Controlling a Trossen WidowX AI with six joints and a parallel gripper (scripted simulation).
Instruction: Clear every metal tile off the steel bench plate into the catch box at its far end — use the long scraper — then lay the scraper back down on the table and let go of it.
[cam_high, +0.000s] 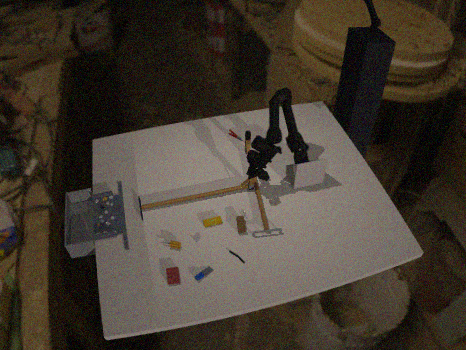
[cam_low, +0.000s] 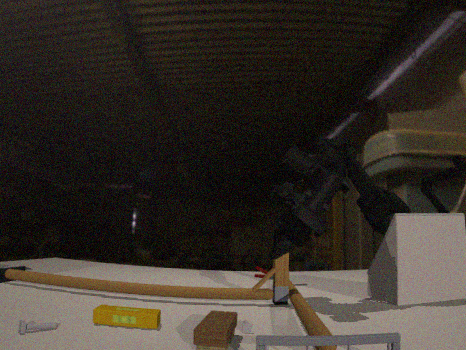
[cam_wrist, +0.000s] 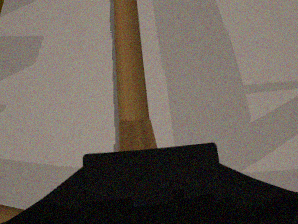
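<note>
The long wooden scraper is 40 mm behind my gripper tip, 10 mm to the left of it and 30 mm below it. Also, from my gripper tip: yellow block 230 mm ahead, 180 mm to the left, 80 mm below; then brown block 100 mm ahead, 230 mm to the left, 80 mm below; then long scraper 260 mm ahead, 30 mm below.
</note>
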